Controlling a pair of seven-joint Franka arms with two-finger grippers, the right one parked.
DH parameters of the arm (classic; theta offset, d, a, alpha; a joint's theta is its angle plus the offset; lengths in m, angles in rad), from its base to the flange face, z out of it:
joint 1: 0 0.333 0 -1.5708
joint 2: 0 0 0 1.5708
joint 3: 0 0.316 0.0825 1.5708
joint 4: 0 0 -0.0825 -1.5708
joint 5: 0 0.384 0 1.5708
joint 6: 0 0 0.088 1.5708
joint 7: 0 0.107 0 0
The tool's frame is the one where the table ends.
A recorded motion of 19 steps. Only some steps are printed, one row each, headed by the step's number.
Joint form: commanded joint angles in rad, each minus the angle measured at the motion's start. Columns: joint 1, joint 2, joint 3, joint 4, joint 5, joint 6, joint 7.
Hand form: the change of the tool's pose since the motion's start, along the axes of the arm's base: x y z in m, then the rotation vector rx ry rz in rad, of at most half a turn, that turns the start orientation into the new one. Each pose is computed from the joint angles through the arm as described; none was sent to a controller.
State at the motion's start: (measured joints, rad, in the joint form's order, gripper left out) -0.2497 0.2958 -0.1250 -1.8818 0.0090 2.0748 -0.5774
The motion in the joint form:
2: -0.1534 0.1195 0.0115 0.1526 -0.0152 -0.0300 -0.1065
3: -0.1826 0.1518 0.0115 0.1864 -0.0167 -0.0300 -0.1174
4: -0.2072 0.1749 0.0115 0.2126 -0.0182 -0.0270 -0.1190
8: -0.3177 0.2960 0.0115 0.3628 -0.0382 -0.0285 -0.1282
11: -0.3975 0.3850 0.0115 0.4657 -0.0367 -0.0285 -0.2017
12: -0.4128 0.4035 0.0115 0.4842 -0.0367 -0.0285 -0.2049
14: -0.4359 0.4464 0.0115 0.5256 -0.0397 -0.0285 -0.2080
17: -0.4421 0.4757 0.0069 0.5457 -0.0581 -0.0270 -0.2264
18: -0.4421 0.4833 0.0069 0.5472 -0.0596 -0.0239 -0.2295
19: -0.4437 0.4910 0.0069 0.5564 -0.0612 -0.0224 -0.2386
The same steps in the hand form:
2: -0.0036 -0.0951 -0.0098 -0.0098 0.0060 -0.0232
3: -0.0053 -0.1153 -0.0157 -0.0133 0.0069 -0.0392
4: -0.0077 -0.1322 -0.0190 -0.0193 0.0036 -0.0599
8: -0.0207 -0.2116 -0.0335 -0.0574 -0.0025 -0.1424
11: -0.0388 -0.2662 -0.0496 -0.0640 -0.0067 -0.1431
12: -0.0434 -0.2763 -0.0544 -0.0650 -0.0052 -0.1538
14: -0.0488 -0.2928 -0.0666 -0.0686 0.0006 -0.1691
17: -0.0518 -0.3004 -0.0783 -0.0779 0.0209 -0.1486
18: -0.0517 -0.3006 -0.0829 -0.0770 0.0244 -0.1441
19: -0.0511 -0.3025 -0.0843 -0.0793 0.0237 -0.1350

